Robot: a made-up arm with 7 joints. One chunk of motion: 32 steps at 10 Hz.
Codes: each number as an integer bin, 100 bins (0 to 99) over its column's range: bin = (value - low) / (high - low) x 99, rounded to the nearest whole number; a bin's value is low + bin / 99 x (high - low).
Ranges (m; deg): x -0.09..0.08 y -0.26..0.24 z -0.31..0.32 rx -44..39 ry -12..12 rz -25..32
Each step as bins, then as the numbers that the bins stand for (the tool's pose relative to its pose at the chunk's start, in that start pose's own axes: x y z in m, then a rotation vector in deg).
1 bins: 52 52 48 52 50 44
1 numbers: -0.0007 0.0026 -0.0045 -0.40 0.12 0.33
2 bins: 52 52 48 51 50 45
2 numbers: -0.0007 0.0026 -0.0045 -1.24 0.12 0.91
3 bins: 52 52 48 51 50 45
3 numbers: -0.0007 0.0026 -0.0045 -1.24 0.12 0.91
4 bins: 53 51 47 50 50 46
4 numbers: 0.0010 -0.0024 -0.0109 -2.08 0.12 1.48
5 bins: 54 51 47 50 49 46
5 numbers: 0.0027 -0.0024 -0.0109 -2.08 -0.12 1.48
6 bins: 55 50 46 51 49 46
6 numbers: 0.0044 -0.0075 -0.0173 -1.24 -0.12 1.48
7 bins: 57 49 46 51 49 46
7 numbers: 0.0079 -0.0125 -0.0173 -1.24 -0.12 1.48
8 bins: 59 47 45 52 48 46
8 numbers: 0.0113 -0.0226 -0.0236 -0.40 -0.36 1.48
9 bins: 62 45 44 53 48 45
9 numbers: 0.0165 -0.0327 -0.0300 0.43 -0.36 0.91
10 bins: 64 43 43 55 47 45
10 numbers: 0.0199 -0.0428 -0.0364 2.11 -0.61 0.91
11 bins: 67 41 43 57 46 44
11 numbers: 0.0251 -0.0529 -0.0364 3.79 -0.85 0.33
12 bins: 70 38 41 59 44 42
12 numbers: 0.0302 -0.0681 -0.0491 5.46 -1.33 -0.82
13 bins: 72 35 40 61 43 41
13 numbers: 0.0336 -0.0832 -0.0555 7.14 -1.58 -1.39
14 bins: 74 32 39 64 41 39
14 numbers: 0.0371 -0.0984 -0.0618 9.66 -2.06 -2.55
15 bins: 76 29 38 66 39 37
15 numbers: 0.0405 -0.1135 -0.0682 11.33 -2.55 -3.70
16 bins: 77 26 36 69 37 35
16 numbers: 0.0422 -0.1287 -0.0809 13.85 -3.03 -4.85
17 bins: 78 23 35 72 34 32
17 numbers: 0.0439 -0.1438 -0.0873 16.36 -3.76 -6.58
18 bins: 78 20 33 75 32 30
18 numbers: 0.0439 -0.1590 -0.1000 18.88 -4.24 -7.73
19 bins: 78 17 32 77 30 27
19 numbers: 0.0439 -0.1741 -0.1064 20.56 -4.73 -9.45
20 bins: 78 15 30 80 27 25
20 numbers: 0.0439 -0.1842 -0.1191 23.07 -5.45 -10.61
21 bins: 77 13 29 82 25 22
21 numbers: 0.0422 -0.1943 -0.1255 24.75 -5.94 -12.33
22 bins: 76 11 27 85 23 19
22 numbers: 0.0405 -0.2044 -0.1382 27.26 -6.42 -14.06
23 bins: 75 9 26 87 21 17
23 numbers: 0.0388 -0.2145 -0.1445 28.94 -6.91 -15.21
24 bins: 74 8 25 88 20 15
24 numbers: 0.0371 -0.2196 -0.1509 29.78 -7.15 -16.36
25 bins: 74 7 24 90 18 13
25 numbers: 0.0371 -0.2246 -0.1573 31.45 -7.64 -17.52
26 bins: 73 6 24 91 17 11
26 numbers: 0.0354 -0.2297 -0.1573 32.29 -7.88 -18.67
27 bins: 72 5 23 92 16 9
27 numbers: 0.0336 -0.2347 -0.1636 33.13 -8.12 -19.82
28 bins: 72 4 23 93 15 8
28 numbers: 0.0336 -0.2398 -0.1636 33.97 -8.36 -20.39
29 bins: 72 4 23 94 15 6
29 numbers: 0.0336 -0.2398 -0.1636 34.81 -8.36 -21.55
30 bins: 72 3 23 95 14 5
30 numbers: 0.0336 -0.2448 -0.1636 35.65 -8.61 -22.12
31 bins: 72 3 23 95 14 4
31 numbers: 0.0336 -0.2448 -0.1636 35.65 -8.61 -22.70
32 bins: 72 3 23 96 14 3
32 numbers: 0.0336 -0.2448 -0.1636 36.48 -8.61 -23.27
